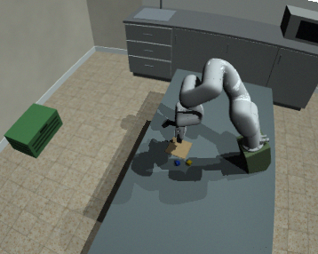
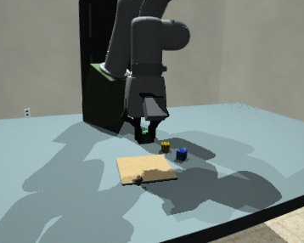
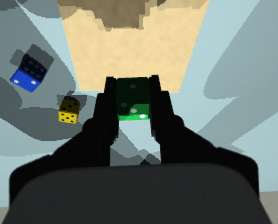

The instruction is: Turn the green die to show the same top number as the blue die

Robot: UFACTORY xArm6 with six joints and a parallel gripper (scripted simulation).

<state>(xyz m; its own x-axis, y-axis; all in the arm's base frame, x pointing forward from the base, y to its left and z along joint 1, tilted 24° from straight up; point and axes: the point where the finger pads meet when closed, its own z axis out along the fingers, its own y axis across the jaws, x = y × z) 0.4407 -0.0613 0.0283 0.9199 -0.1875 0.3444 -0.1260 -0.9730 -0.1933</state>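
My gripper is now 10 cm above the tan mat. From my hand the other things lie so: green die: 1 cm below; then yellow die: 8 cm behind, 11 cm to the left, 9 cm below; then blue die: 1 cm behind, 13 cm to the left, 9 cm below.
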